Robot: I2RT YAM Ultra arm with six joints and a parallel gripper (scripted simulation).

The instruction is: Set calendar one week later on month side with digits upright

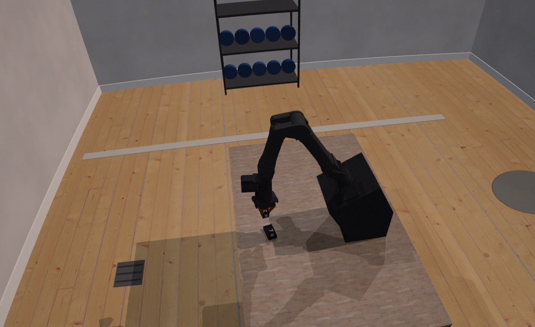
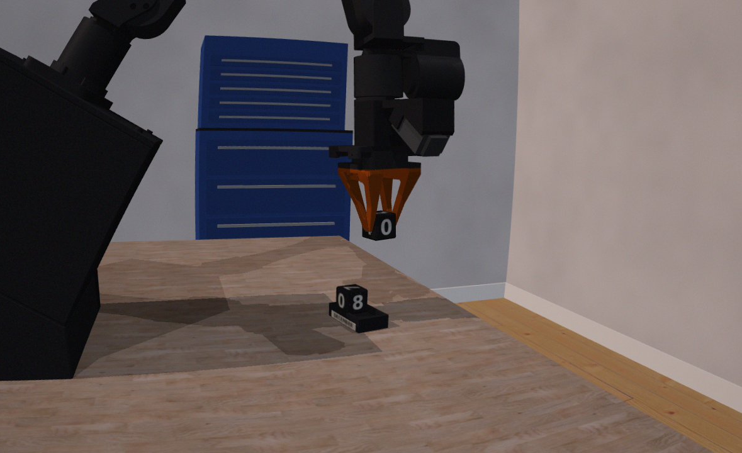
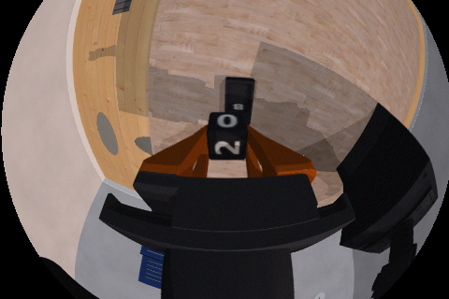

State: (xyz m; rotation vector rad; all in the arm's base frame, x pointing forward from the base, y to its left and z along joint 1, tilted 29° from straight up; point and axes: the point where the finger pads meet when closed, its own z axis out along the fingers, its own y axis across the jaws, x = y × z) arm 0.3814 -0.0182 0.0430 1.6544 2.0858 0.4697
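My gripper is now 12 cm above the black tray, 2 cm to the right of it and 2 cm past it.
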